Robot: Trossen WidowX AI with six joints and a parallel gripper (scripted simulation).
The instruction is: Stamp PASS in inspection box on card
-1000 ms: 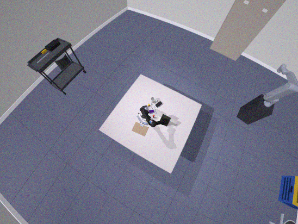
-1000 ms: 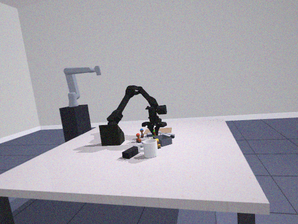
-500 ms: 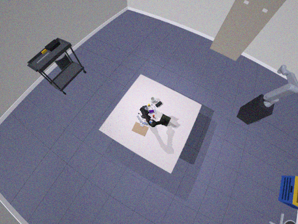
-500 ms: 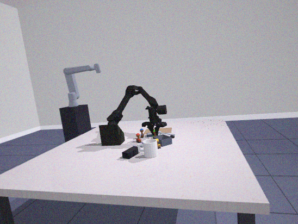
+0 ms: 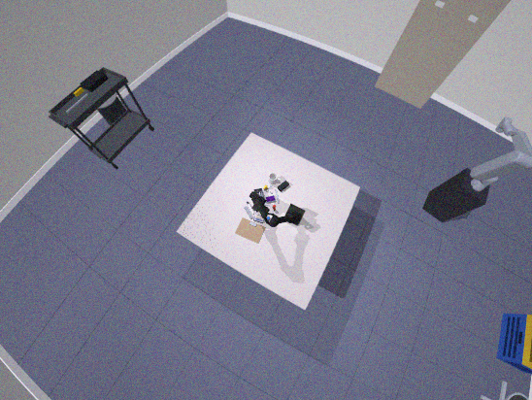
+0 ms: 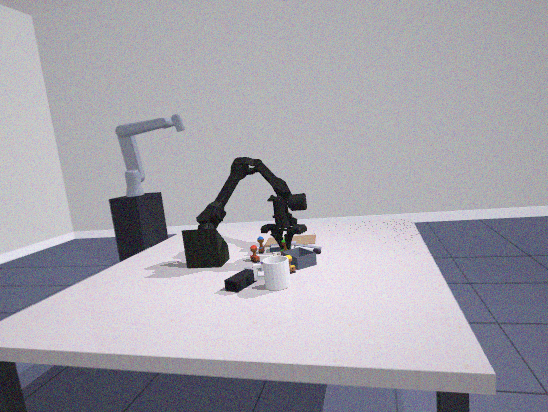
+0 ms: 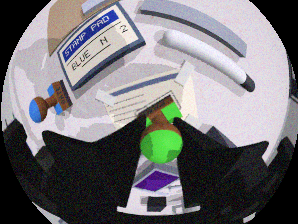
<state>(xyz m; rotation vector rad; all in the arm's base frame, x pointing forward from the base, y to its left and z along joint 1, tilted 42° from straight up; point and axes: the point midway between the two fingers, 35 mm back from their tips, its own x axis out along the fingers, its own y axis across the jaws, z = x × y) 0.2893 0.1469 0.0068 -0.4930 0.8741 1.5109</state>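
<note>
My gripper tip is now 1 cm past the cream card and 3 cm above it. The rest, counted from my gripper tip: red-knobbed stamp 10 cm behind, 8 cm to the right; then grey bar 6 cm ahead, 10 cm to the left, 2 cm below; then marker 9 cm ahead, 4 cm to the left, 1 cm below.
</note>
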